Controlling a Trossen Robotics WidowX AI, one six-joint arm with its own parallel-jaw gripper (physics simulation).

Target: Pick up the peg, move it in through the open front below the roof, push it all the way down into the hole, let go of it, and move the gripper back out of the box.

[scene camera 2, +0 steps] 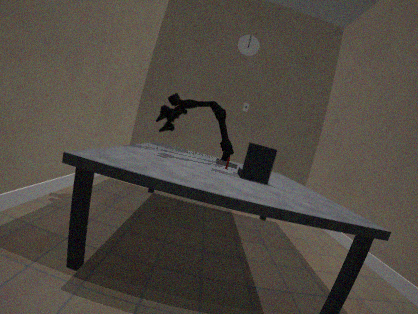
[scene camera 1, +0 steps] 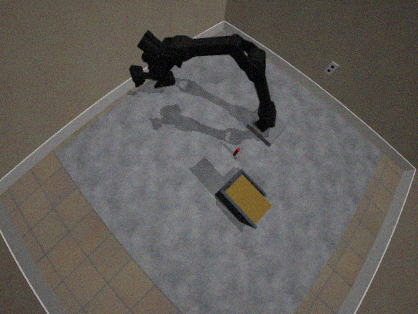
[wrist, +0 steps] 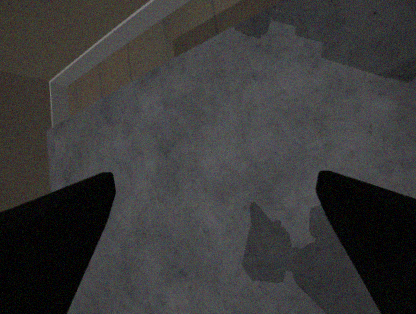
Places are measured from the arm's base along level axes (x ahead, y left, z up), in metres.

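Pixels of known places: gripper, fingertip midpoint: [scene camera 2: 157, 126] [scene camera 1: 145, 87] [wrist: 217, 181]; arm's base, origin of the base link: [scene camera 2: 224, 160] [scene camera 1: 262, 124].
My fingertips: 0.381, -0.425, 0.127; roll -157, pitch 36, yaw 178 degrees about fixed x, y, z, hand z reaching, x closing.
Ahead of a thing's pixels: the offset from my fingertips to its top centre, as dx, dy, dz. "spot": to the spot under its first point. Level surfaces: height alone.
A small red peg @(-0.170, +0.454, -0.080) [scene camera 1: 236, 151] [scene camera 2: 228, 162] stands upright on the table, between the arm's base and the box. The box has dark walls and a yellow roof @(-0.066, +0.617, +0.043) [scene camera 1: 248, 198]; in the second scene view the box @(spot: +0.018, +0.627, -0.055) [scene camera 2: 259, 163] shows as a dark upright block just right of the peg. Its hole and inside are hidden. My gripper [scene camera 1: 147, 84] [scene camera 2: 159, 125] [wrist: 217, 181] is open and empty, raised high above the table, well away from peg and box. In the wrist view its two black fingers stand wide apart over grey table surface; peg and box do not show there.
The arm's base stands on a grey plate [scene camera 1: 259, 136] behind the peg. The mottled grey table @(dz -0.160) [scene camera 1: 170, 220] [scene camera 2: 125, 162] [wrist: 200, 125] carries shadows of the arm and box. Tiled floor and walls lie beyond its edges.
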